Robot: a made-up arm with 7 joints.
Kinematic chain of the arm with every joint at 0, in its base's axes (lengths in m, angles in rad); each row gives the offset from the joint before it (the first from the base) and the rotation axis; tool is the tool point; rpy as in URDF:
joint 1: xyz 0 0 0.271 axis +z
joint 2: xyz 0 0 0 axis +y
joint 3: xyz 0 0 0.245 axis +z
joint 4: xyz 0.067 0 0 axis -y
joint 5: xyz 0.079 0 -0.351 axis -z
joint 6: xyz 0 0 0 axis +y
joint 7: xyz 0.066 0 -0.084 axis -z
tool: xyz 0 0 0 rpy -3.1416 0 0
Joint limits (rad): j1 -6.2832..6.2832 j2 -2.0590..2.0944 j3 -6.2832..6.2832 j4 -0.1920..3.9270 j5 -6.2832..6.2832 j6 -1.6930..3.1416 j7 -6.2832..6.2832
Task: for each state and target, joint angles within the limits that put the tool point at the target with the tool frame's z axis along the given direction. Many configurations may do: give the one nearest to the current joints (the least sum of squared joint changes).
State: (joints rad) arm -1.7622 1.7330 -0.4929 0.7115 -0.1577 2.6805 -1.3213
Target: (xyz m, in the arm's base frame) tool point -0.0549 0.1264 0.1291 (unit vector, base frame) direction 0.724 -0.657 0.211
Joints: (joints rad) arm -1.6074 1.9336 -0.6347 0.3689 0.5747 2.4363 -1.3213
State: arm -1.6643 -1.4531 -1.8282 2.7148 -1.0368 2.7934 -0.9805
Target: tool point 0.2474 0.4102 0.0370 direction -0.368 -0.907 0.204
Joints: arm -2.0774 -1.8763 -2.1459 3.0602 -1.3406 2.9907 -0.9805
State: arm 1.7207 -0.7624 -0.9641 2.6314 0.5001 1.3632 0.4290
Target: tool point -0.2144 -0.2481 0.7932 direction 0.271 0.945 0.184
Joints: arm 1.0359 -0.6599 -0.6246 3.2268 0.9399 2.0752 0.4290
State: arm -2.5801 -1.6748 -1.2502 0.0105 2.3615 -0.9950 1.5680
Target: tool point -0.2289 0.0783 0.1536 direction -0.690 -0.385 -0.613
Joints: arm -2.3866 -1.5486 -1.6339 0.1496 1.3827 -0.6347 1.5680
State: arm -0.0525 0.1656 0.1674 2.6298 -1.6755 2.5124 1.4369
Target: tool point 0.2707 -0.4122 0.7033 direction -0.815 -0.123 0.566
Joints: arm -0.6027 0.3231 -0.3283 2.0805 -2.1961 1.8678 1.4369
